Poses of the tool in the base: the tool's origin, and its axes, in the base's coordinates. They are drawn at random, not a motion.
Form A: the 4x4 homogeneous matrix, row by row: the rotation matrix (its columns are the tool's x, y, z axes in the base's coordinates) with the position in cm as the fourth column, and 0 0 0 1 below. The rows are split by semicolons.
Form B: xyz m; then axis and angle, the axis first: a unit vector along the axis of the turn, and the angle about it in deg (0 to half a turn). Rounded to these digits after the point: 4 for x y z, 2 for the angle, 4 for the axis.
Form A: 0.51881 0.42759 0.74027 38.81; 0.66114 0.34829 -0.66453 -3.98; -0.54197 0.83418 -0.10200 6.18; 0 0 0 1
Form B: 0.3881 -0.0398 0.0618 0.7546 0.6456 0.1176 96.75
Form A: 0.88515 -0.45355 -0.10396 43.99; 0.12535 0.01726 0.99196 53.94; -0.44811 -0.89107 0.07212 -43.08; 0 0 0 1
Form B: 0.4399 0.5394 -0.4308 -0.9416 0.1721 0.2895 90.73
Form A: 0.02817 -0.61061 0.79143 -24.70; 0.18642 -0.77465 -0.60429 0.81; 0.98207 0.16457 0.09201 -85.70; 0 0 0 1
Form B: -0.2470 0.0081 -0.8570 0.6842 -0.1696 0.7093 145.82
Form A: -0.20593 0.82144 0.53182 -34.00; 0.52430 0.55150 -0.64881 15.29; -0.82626 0.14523 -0.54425 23.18; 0 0 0 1
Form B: -0.3400 0.1529 0.2318 0.4960 0.8483 -0.1856 126.82
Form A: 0.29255 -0.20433 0.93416 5.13; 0.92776 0.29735 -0.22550 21.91; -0.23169 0.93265 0.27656 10.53; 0 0 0 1
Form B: 0.0513 0.2191 0.1053 0.5804 0.5842 0.5673 93.83
